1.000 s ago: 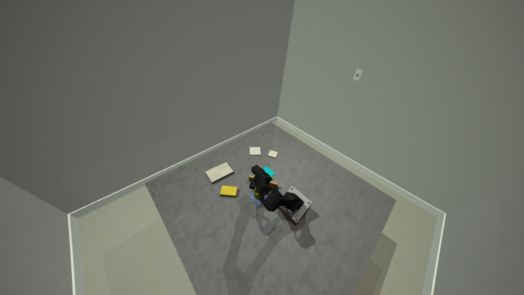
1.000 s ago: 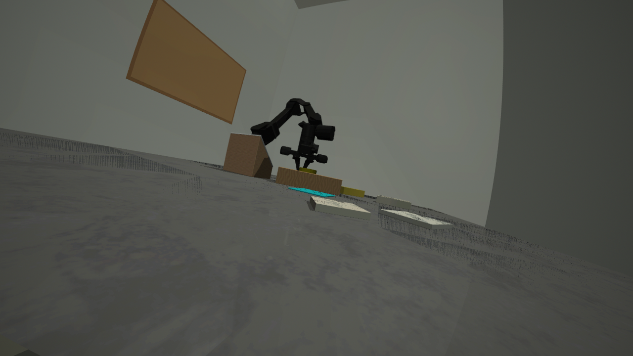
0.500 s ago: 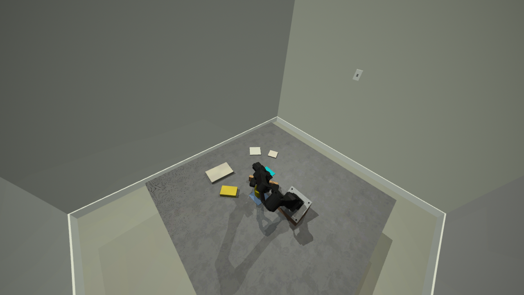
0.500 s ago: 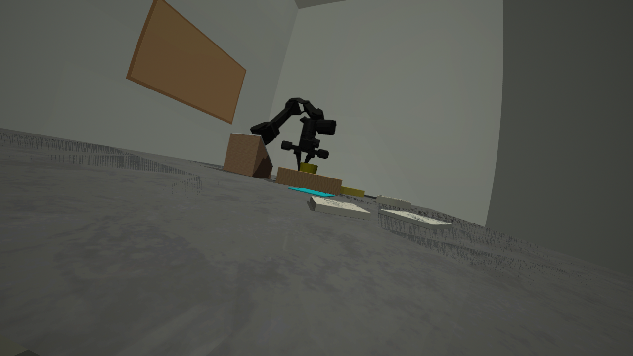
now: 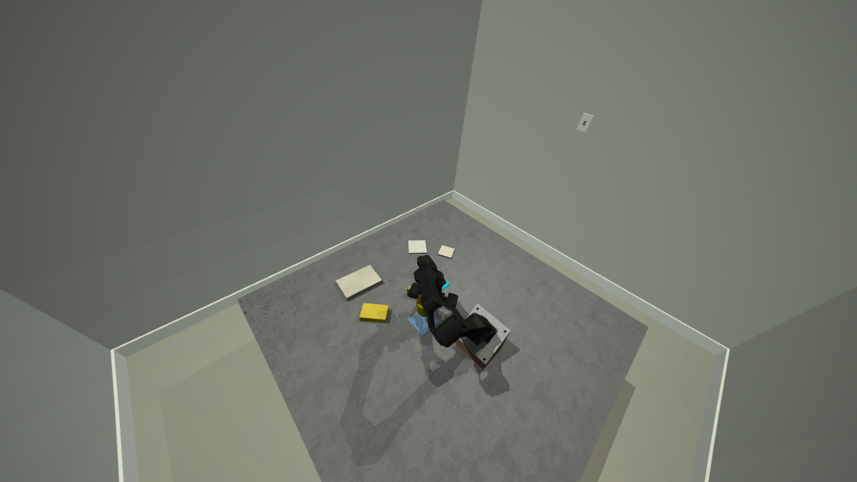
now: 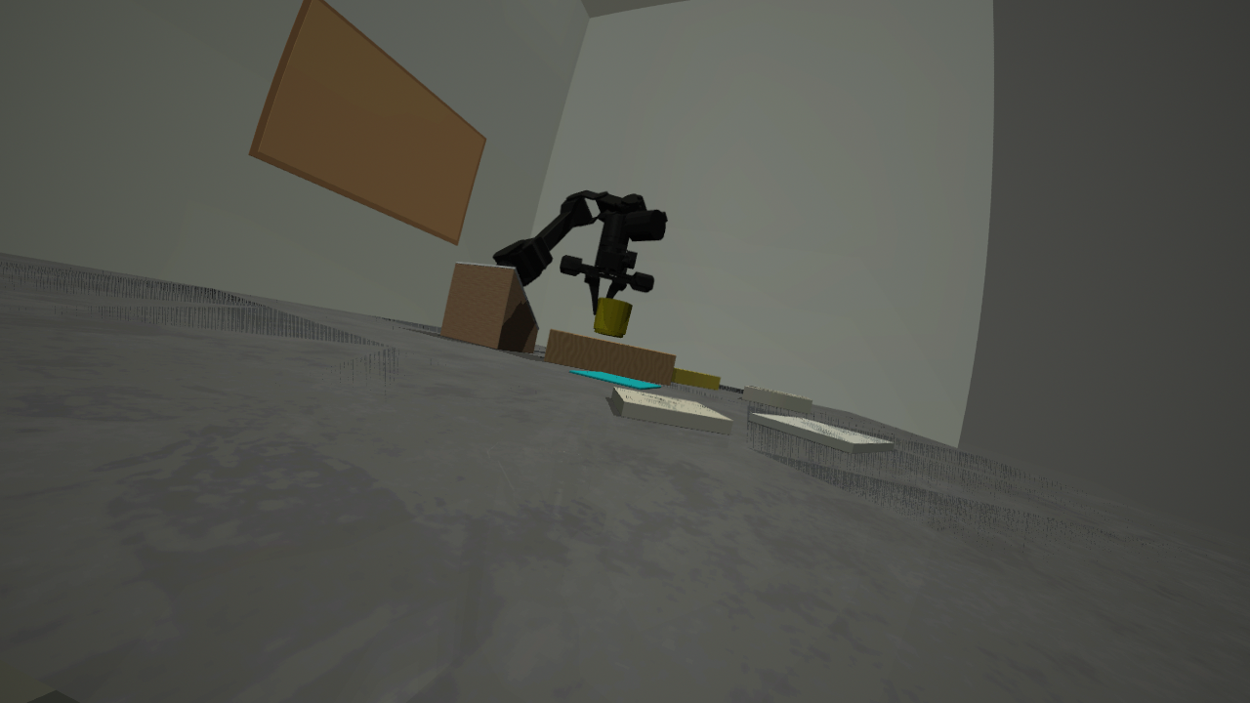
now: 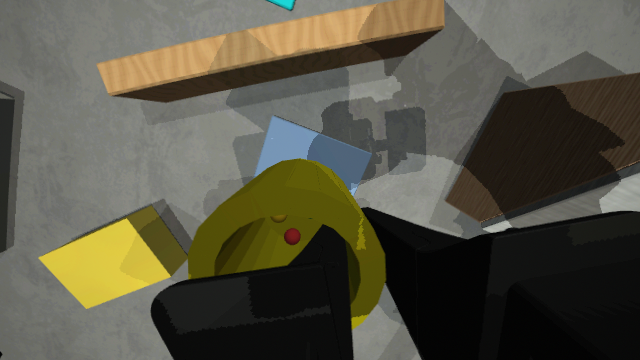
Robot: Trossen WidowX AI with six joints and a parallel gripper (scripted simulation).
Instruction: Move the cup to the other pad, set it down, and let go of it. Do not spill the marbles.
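Now: gripper tip 14 cm short of the cyan pad, 16 cm to the left of it and 11 cm above it. The rest, counted from my gripper tip: yellow cup (2 cm ahead, 2 cm to the left); wooden bar (8 cm ahead, 7 cm to the right, 9 cm below); light blue pad (2 cm ahead, 2 cm to the left, 11 cm below).
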